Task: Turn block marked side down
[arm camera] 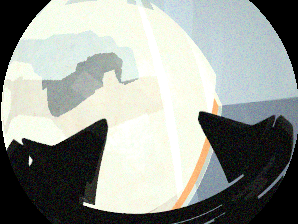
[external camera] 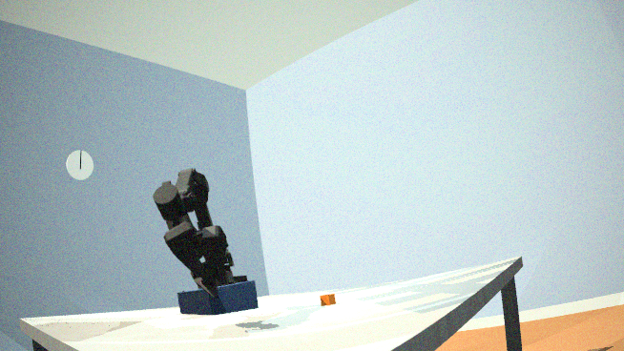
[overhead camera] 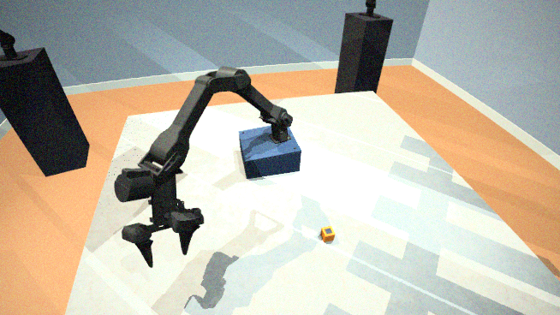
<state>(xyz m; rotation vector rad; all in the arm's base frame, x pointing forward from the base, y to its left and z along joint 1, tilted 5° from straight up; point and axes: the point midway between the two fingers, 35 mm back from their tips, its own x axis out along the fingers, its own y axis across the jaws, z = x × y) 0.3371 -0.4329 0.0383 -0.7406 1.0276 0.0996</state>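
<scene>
The orange block lies 40 mm ahead of my gripper tip, 420 mm to the left of it and 70 mm below it.
</scene>
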